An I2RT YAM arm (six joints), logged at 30 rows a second.
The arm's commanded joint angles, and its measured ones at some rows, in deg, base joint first. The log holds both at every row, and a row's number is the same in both.
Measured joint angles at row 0:
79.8, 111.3, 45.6, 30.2, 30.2, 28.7
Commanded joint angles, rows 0 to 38:
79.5, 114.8, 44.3, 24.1, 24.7, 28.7
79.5, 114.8, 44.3, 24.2, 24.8, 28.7
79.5, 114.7, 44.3, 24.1, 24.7, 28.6
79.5, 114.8, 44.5, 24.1, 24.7, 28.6
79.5, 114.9, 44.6, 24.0, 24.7, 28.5
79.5, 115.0, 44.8, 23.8, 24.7, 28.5
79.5, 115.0, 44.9, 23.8, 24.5, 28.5
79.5, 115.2, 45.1, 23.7, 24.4, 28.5
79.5, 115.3, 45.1, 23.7, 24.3, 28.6
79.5, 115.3, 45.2, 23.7, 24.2, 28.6
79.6, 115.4, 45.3, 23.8, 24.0, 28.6
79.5, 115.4, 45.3, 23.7, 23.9, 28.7
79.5, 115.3, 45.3, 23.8, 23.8, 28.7
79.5, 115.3, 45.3, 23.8, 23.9, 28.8
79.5, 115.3, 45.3, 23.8, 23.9, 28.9
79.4, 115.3, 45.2, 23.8, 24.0, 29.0
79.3, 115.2, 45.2, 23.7, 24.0, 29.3
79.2, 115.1, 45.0, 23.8, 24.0, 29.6
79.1, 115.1, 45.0, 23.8, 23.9, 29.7
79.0, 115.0, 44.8, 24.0, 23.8, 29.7
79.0, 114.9, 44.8, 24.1, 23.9, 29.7
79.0, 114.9, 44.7, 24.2, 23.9, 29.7
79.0, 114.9, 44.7, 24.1, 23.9, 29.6
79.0, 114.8, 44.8, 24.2, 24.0, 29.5
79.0, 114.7, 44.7, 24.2, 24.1, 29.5
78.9, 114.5, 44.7, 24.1, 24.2, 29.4
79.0, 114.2, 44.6, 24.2, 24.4, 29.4
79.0, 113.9, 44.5, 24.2, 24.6, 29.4
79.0, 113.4, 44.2, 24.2, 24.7, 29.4
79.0, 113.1, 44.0, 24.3, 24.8, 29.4
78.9, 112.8, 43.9, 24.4, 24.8, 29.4
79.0, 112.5, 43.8, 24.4, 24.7, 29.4
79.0, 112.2, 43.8, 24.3, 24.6, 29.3
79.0, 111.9, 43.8, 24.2, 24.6, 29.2
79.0, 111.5, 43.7, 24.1, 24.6, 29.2
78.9, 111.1, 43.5, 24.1, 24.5, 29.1
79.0, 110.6, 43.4, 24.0, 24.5, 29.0
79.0, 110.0, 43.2, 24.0, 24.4, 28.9
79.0, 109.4, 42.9, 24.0, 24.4, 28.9
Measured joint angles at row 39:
79.0, 110.5, 45.2, 30.5, 26.9, 28.5
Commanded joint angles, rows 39 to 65:
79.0, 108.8, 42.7, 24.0, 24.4, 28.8
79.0, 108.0, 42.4, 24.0, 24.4, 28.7
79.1, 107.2, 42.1, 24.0, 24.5, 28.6
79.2, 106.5, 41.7, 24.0, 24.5, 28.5
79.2, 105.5, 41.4, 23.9, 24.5, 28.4
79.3, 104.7, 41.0, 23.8, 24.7, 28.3
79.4, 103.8, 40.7, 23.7, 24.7, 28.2
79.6, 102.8, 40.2, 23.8, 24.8, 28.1
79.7, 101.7, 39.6, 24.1, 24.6, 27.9
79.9, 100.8, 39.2, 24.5, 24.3, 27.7
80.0, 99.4, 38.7, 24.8, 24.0, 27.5
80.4, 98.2, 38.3, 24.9, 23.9, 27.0
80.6, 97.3, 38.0, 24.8, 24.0, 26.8
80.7, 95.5, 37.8, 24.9, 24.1, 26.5
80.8, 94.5, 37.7, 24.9, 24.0, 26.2
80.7, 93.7, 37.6, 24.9, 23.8, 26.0
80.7, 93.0, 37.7, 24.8, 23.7, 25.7
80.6, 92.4, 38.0, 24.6, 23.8, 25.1
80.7, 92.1, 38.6, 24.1, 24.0, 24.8
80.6, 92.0, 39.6, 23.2, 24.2, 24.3
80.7, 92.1, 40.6, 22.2, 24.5, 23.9
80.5, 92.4, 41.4, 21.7, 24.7, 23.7
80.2, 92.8, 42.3, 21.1, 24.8, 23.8
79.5, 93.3, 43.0, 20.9, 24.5, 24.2
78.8, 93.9, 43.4, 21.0, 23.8, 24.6
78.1, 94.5, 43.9, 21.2, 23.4, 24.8
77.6, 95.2, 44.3, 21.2, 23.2, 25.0
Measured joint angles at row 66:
79.2, 93.7, 42.4, 22.6, 23.3, 25.0
